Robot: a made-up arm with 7 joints.
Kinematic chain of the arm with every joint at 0, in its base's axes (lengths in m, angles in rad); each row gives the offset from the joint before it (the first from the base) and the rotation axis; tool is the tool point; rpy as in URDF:
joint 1: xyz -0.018 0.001 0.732 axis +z
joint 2: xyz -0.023 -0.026 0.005 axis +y
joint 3: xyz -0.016 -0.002 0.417 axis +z
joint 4: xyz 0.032 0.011 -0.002 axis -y
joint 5: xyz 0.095 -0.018 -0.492 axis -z
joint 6: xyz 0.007 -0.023 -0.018 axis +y
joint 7: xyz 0.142 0 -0.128 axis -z
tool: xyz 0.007 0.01 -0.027 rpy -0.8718 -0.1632 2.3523
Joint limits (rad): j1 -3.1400..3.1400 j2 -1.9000..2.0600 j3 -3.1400..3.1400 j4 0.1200..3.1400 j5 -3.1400..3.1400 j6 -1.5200..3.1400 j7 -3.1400..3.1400
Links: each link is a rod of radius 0.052 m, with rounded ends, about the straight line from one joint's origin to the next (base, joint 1, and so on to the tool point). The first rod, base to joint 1, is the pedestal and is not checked.
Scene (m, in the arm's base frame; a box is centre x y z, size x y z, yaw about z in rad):
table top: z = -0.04
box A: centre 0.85 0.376 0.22 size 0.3 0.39 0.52 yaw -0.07
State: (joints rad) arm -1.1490 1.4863 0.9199 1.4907 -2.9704 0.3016 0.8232
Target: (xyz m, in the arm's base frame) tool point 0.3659 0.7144 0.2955
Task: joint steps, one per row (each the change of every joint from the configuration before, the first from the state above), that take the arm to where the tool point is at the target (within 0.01 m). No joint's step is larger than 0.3 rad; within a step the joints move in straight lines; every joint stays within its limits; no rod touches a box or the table.
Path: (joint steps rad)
1: 0.2554 0.1912 -0.0260 -0.2511 0.0151 0.0891 -0.0184
2: 0.2555 0.1913 -0.0260 -0.2512 0.0152 0.0891 -0.0184
3: 0.2554 0.1912 -0.0260 -0.2511 0.0151 0.0891 -0.0184
4: 0.1324 -0.0409 0.0788 0.2607 -0.0011 0.0118 0.0165
5: 0.1323 -0.0409 0.0789 0.2606 -0.0011 0.0117 0.0165
6: 0.1324 -0.0410 0.0788 0.2607 -0.0012 0.0118 0.0166
7: 0.1323 -0.0409 0.0789 0.2607 -0.0011 0.0117 0.0165

